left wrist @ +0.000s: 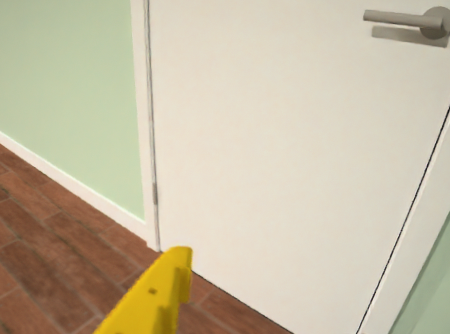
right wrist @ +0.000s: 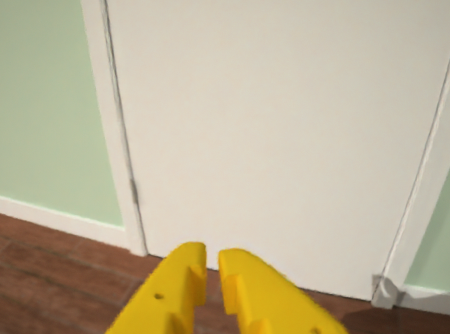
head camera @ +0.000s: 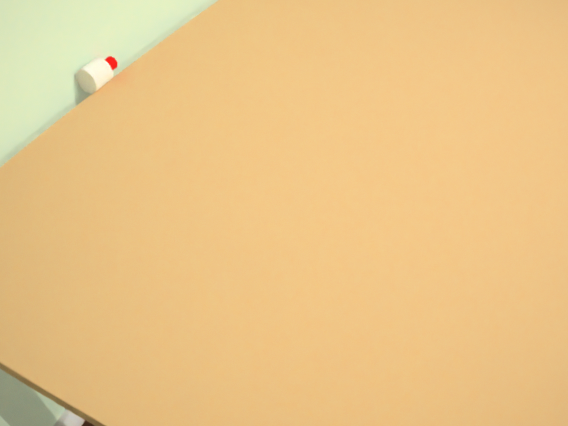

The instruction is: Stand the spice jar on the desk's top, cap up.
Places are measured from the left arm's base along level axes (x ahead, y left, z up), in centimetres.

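Where they show: left end effector, tool point: (left wrist: 191, 267); right end effector, tool point: (right wrist: 205, 265).
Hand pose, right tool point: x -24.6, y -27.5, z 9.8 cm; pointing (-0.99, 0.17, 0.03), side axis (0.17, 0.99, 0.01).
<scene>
Things, the pixels of their centre, and the offset from my right tool point. "*": a spot on its surface instead. Level surfaces: height alone.
- spice jar, body centre: (head camera: 99, 71) dz -13.3, dx +102.8, dy +37.7 cm
- desk's top, its level: dz -15.3 cm
- white door, surface spot: (right wrist: 270, 140) * dz -35.5, dx -69.0, dy +21.8 cm
- brown plank floor, its level: dz -87.3 cm
The spice jar (head camera: 95, 76), a white cylinder with a red cap, is in the upper left of the head view, at the desk's far edge by the green wall. It lies on its side along that edge, cap toward the upper right. The desk's top (head camera: 300, 225) is light orange wood and fills most of that view. My left gripper (left wrist: 182, 265) is open: one yellow notched jaw shows, with nothing held. My right gripper (right wrist: 212, 255) is shut and empty, its two yellow tips side by side. Neither gripper shows in the head view, and the jar shows in neither wrist view.
A pale green wall (head camera: 60, 30) rises behind the desk. The desk's near edge (head camera: 50, 395) crosses the lower left of the head view. Both wrist views face a white door (left wrist: 280, 150) (right wrist: 270, 140) above a brown plank floor (left wrist: 40, 260) (right wrist: 40, 270); the left one shows its handle (left wrist: 405, 19).
</scene>
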